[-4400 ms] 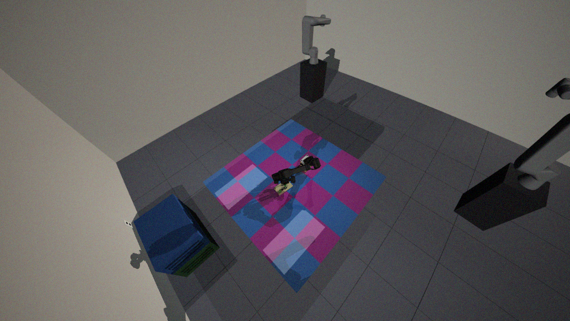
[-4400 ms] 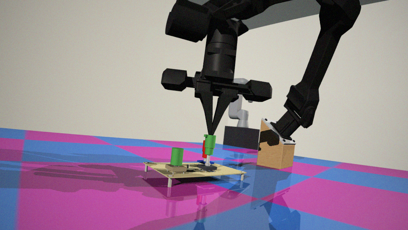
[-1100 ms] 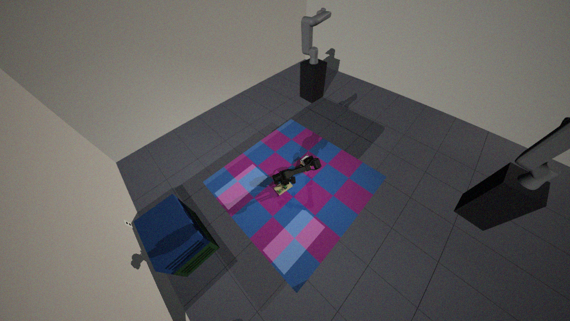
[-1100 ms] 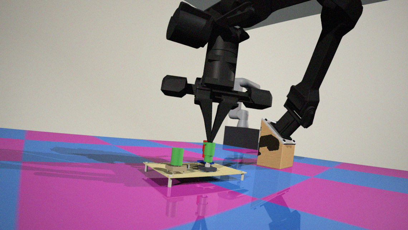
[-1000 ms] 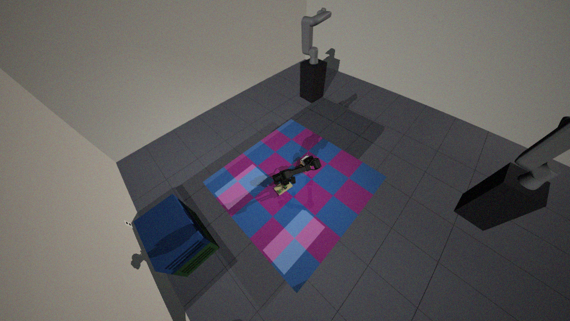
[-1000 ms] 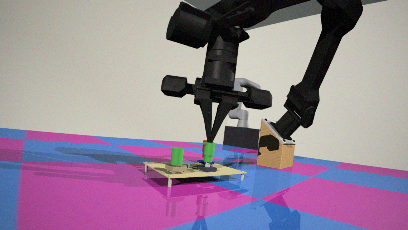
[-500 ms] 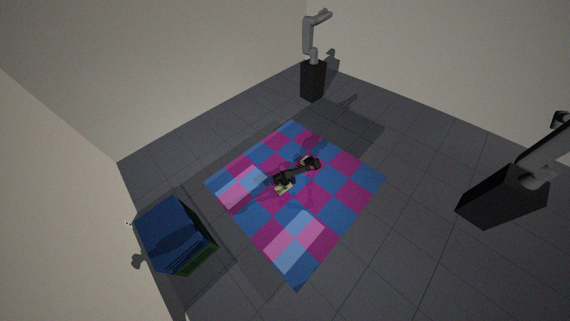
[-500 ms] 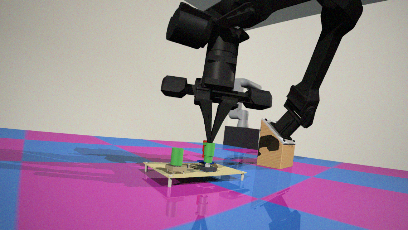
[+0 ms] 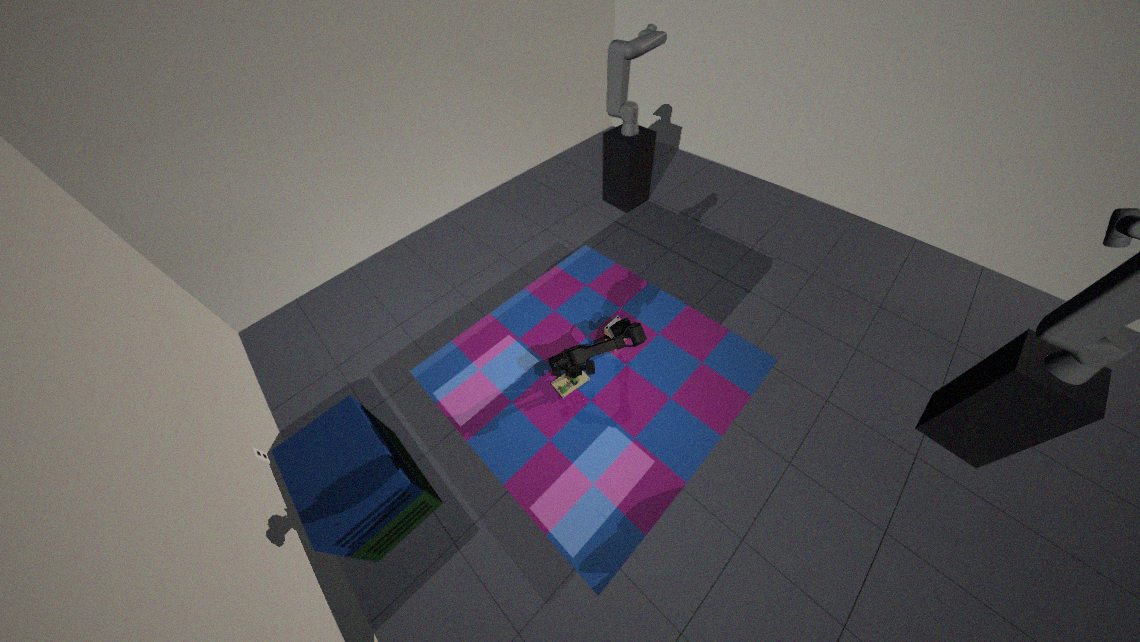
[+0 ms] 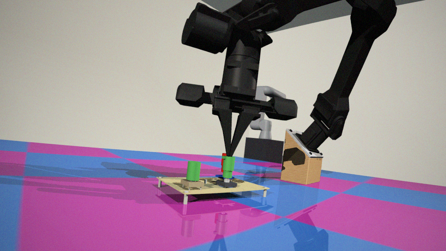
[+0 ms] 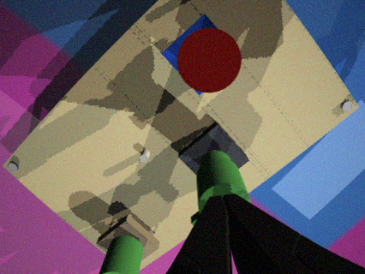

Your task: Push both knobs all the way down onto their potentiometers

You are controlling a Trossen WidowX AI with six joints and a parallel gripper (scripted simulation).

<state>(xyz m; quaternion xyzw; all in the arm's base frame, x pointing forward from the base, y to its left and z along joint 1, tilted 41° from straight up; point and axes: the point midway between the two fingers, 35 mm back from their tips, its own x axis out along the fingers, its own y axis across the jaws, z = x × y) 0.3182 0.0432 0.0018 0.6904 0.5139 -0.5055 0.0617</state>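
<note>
Now: the green knob 1 cm below my gripper tip. Round my gripper tip: red knob: 3 cm behind, 4 cm to the right, 2 cm below.
</note>
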